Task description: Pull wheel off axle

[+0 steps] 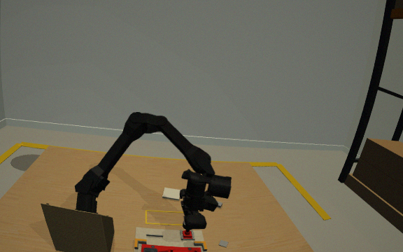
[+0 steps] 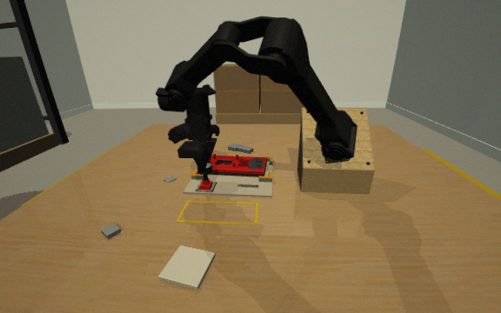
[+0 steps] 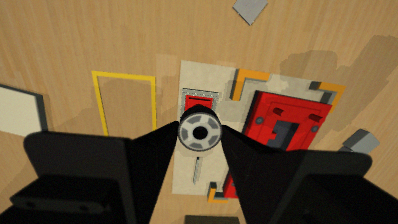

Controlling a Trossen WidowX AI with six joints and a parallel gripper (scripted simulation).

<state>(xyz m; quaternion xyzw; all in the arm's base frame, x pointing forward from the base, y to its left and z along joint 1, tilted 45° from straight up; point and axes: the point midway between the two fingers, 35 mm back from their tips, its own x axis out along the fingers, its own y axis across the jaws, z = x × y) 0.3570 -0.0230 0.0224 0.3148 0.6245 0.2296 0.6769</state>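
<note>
My gripper tip is now 90 mm to the left of the grey baseplate, 70 mm past it and 50 mm above it. Also, from my gripper tip: dark wheel: right at my gripper tip; then white flat pad: 270 mm to the left, 60 mm below, 10 mm behind.
</note>
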